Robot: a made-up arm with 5 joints.
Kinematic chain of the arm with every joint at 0, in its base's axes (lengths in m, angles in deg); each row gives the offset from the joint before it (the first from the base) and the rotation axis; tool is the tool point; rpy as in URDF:
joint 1: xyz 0 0 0.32 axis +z
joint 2: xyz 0 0 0 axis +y
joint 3: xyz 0.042 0 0.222 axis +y
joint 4: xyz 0.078 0 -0.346 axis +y
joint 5: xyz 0.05 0 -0.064 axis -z
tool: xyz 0 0 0 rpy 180 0 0
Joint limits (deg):
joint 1: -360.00..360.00
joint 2: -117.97..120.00
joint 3: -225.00..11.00
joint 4: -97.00..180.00
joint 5: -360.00..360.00
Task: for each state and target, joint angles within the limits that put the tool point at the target. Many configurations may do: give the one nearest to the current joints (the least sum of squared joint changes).
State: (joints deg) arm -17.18 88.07 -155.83 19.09 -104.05
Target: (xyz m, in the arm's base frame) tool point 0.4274 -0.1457 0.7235
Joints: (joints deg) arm -18.82 69.79 -201.36 5.00 -104.05
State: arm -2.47 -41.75 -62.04 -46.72 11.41
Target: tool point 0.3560 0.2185 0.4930
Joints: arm 31.54 -4.97 -54.42 -37.44 11.41
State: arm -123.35 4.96 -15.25 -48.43 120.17
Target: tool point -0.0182 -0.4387 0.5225
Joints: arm -92.38 0.48 -64.26 -39.90 120.17
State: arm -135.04 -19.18 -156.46 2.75 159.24
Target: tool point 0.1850 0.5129 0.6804
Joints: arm -109.83 -57.35 -168.35 7.59 159.24
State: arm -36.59 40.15 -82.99 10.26 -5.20
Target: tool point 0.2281 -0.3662 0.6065
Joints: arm -58.08 -9.84 -71.99 6.21 -5.20
